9 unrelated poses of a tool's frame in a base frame.
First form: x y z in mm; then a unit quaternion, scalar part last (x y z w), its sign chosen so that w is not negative.
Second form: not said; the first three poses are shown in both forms.
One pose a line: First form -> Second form
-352 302 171 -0.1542 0.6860 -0.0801 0.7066 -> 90.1 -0.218 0.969 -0.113 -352 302 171
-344 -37 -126 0.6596 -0.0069 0.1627 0.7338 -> 85.6 0.971 -0.010 0.239 -344 -37 -126
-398 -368 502 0.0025 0.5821 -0.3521 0.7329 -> 85.7 0.004 0.856 -0.518 -398 -368 502
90 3 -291 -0.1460 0.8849 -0.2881 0.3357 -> 140.8 -0.155 0.939 -0.306 90 3 -291
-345 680 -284 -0.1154 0.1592 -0.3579 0.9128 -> 48.2 -0.283 0.390 -0.876 -345 680 -284
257 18 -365 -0.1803 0.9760 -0.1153 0.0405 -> 175.4 -0.180 0.977 -0.115 257 18 -365
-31 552 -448 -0.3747 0.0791 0.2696 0.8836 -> 55.9 -0.800 0.169 0.576 -31 552 -448
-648 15 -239 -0.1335 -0.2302 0.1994 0.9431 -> 38.8 -0.401 -0.692 0.600 -648 15 -239
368 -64 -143 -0.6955 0.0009 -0.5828 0.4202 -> 130.3 -0.766 0.001 -0.642 368 -64 -143
